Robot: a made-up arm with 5 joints. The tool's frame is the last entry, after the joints.
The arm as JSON. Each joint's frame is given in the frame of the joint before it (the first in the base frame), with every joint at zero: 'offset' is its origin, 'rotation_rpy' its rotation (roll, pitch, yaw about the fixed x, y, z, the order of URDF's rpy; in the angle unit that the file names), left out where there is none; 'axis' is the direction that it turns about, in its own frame. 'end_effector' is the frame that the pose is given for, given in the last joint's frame.
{
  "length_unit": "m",
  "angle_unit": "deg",
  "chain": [
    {
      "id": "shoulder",
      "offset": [
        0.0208,
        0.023,
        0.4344
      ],
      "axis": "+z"
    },
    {
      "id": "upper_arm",
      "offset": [
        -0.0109,
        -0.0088,
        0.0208
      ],
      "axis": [
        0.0,
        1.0,
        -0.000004
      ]
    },
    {
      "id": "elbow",
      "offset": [
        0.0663,
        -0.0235,
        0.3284
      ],
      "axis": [
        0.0,
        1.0,
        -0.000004
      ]
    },
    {
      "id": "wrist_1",
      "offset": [
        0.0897,
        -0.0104,
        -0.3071
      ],
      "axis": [
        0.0,
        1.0,
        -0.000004
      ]
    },
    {
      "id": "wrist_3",
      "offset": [
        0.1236,
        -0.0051,
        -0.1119
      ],
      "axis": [
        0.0,
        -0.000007,
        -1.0
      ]
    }
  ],
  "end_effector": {
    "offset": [
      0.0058,
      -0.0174,
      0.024
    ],
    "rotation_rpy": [
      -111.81,
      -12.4,
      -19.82
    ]
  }
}
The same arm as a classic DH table. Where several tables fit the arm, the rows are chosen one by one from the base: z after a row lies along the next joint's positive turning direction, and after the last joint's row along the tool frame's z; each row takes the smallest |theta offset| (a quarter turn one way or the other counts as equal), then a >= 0, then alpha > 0; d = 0 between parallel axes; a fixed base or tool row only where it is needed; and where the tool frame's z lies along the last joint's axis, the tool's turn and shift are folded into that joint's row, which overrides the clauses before.
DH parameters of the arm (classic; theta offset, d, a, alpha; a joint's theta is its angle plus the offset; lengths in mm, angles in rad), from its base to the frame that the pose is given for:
base (fixed): 0.8356 0 31 0
shoulder: -0.8356 455.2 -10.9 -1.5708
upper_arm: -1.3716 0 335 0
elbow: -0.4834 0 -319.9 0
wrist_1: -1.2866 -47.8 -123.6 1.5708
wrist_3: 0.4316 93.1 -12.5 -1.1995
tool (fixed): 2.9091 -14.4 0 0

